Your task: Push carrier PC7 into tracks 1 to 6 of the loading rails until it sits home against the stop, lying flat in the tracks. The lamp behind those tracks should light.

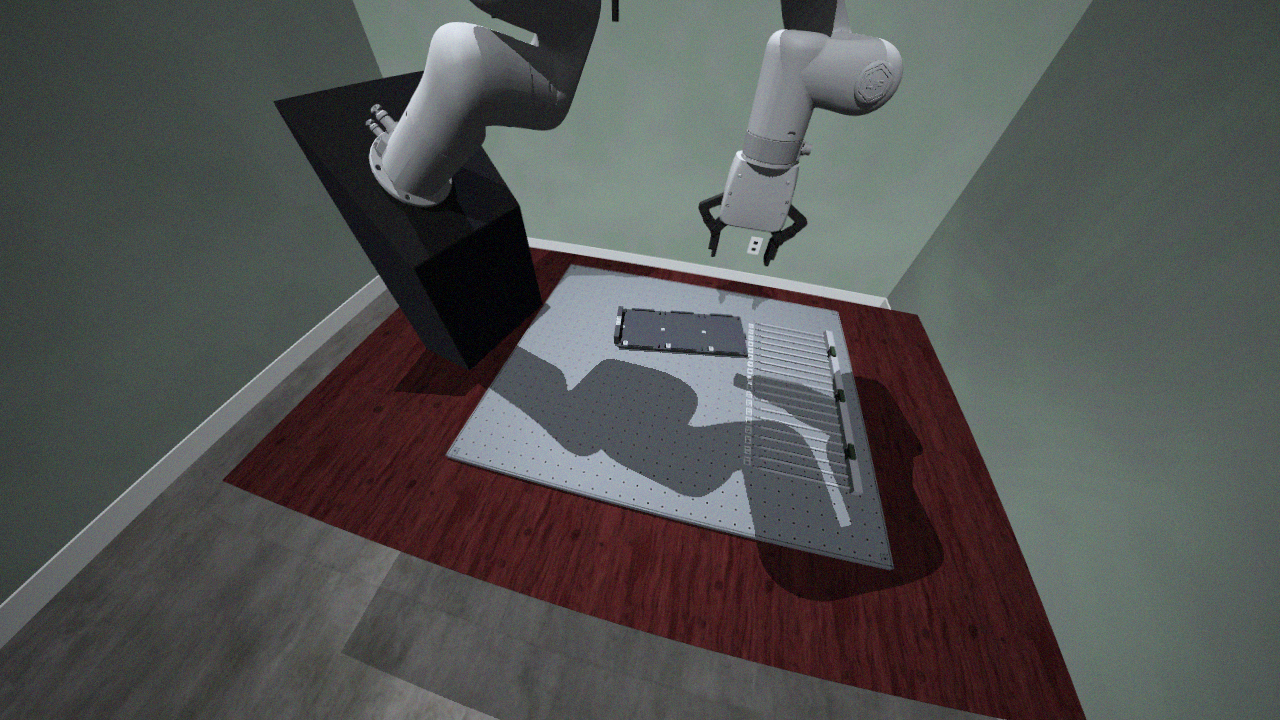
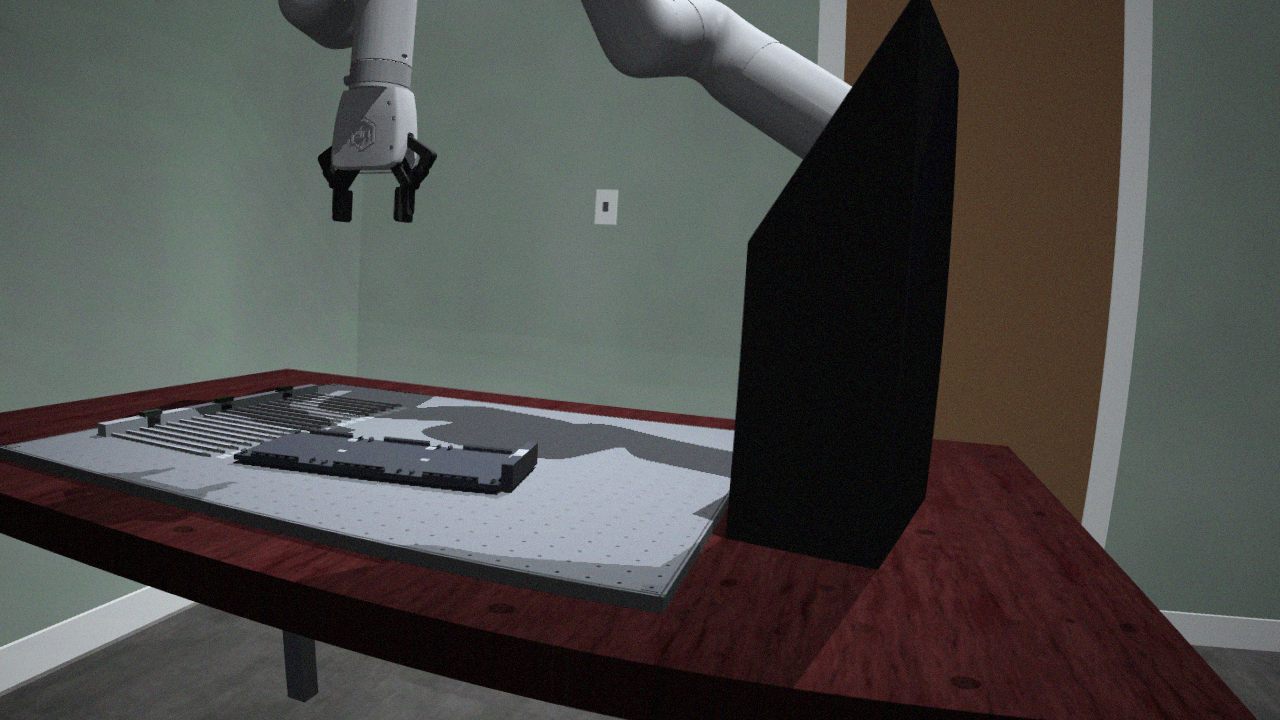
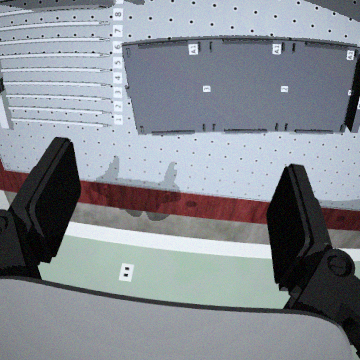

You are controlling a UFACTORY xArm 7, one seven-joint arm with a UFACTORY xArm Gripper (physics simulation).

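Seen in the pictures: gripper, fingertip midpoint: [image 1: 739, 257] [image 2: 371, 221] [image 3: 175, 176]; arm's base at its link origin: [image 1: 412, 170] [image 2: 870, 152].
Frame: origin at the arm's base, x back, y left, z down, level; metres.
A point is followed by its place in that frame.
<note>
Carrier PC7 [image 1: 680, 340] {x -0.504, y 0.047, z 0.363 m} [image 2: 380, 454] {x -0.512, y 0.081, z 0.363 m} [image 3: 245, 85] {x -0.509, y 0.079, z 0.363 m} is a flat dark grey plate with a raised block at the end away from the rails. It lies flat on the perforated board, outside the tracks, its front end just short of number labels 1 to 6. The loading rails [image 3: 57, 122] {x -0.783, y 0.156, z 0.370 m} are thin, light parallel strips running to a white stop bar [image 1: 844, 425] {x -0.860, y -0.127, z 0.358 m} [image 2: 125, 424] {x -0.873, y 0.129, z 0.363 m} [image 3: 4, 110] {x -0.873, y 0.126, z 0.359 m}. The lamp [image 1: 832, 351] {x -0.873, y 0.078, z 0.353 m} [image 2: 152, 416] {x -0.882, y 0.074, z 0.362 m} behind the low-numbered tracks looks dark green and unlit. My gripper [image 1: 741, 257] {x -0.578, y 0.007, z 0.097 m} [image 2: 372, 218] {x -0.578, y 0.007, z 0.097 m} [image 3: 175, 176] {x -0.578, y 0.007, z 0.097 m} is open and empty, high above the board, apart from the carrier.
The perforated board [image 1: 537, 474] {x -0.283, y -0.331, z 0.374 m} [image 2: 590, 537] {x -0.224, y 0.214, z 0.374 m} lies on a dark red wooden table [image 1: 313, 447] {x 0.179, y -0.371, z 0.387 m} [image 2: 966, 582] {x 0.103, y 0.188, z 0.387 m}. A black pedestal [image 1: 474, 295] {x -0.061, y -0.043, z 0.230 m} [image 2: 832, 358] {x -0.032, y 0.159, z 0.207 m} carries the arm at the side opposite the rails. Two more dark green lamps [image 1: 839, 394] {x -0.863, y -0.051, z 0.354 m} [image 1: 850, 451] {x -0.856, y -0.189, z 0.353 m} sit along the stop bar. Arm shadows cross the board.
</note>
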